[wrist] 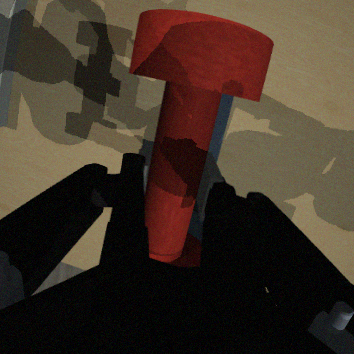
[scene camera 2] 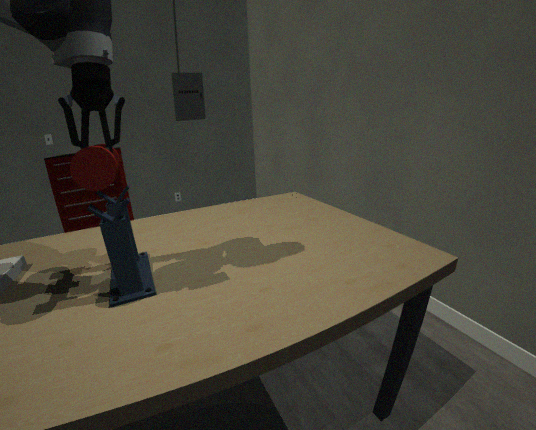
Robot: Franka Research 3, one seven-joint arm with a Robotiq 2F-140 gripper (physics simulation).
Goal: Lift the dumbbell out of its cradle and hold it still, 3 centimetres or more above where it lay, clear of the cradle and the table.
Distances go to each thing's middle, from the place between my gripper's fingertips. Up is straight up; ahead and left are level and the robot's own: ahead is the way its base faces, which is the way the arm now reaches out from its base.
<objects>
I see my gripper 30 mm below the red dumbbell [scene camera 2: 94, 168]. Also, from my hand: blue cradle [scene camera 2: 131, 279] (10 mm ahead, 150 mm below).
</objects>
